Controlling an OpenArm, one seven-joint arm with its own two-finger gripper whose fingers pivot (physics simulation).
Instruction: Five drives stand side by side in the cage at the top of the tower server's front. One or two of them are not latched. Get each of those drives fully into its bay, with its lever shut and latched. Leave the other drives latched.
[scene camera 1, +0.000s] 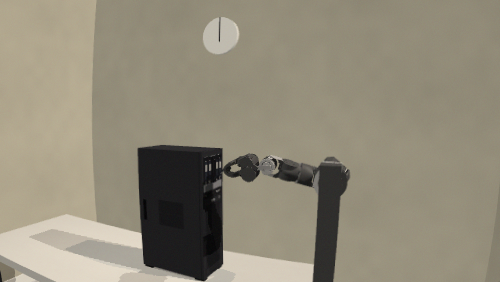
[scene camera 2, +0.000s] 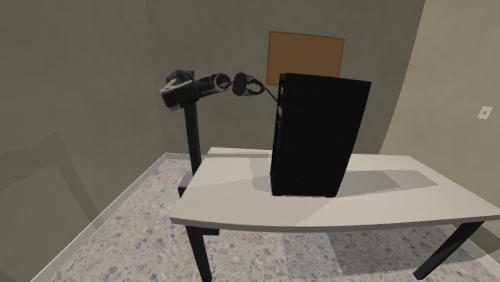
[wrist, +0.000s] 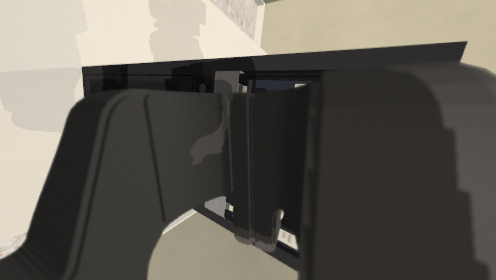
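Note:
The black tower server stands upright on the table. The drives stand side by side at the top of its front. In scene camera 2 a thin dark lever slants up and outward from the cage, so it is open. My gripper is shut, its two fingertips together in front of the cage, close to the lever's outer end. Whether they touch the lever cannot be told. In the wrist view the fingers hide most of the drives; part of one white label shows.
The white table bears the server. The arm's dark post stands off the server's front side. A silver strip crosses the server's front below the cage. A brown board hangs on the wall behind.

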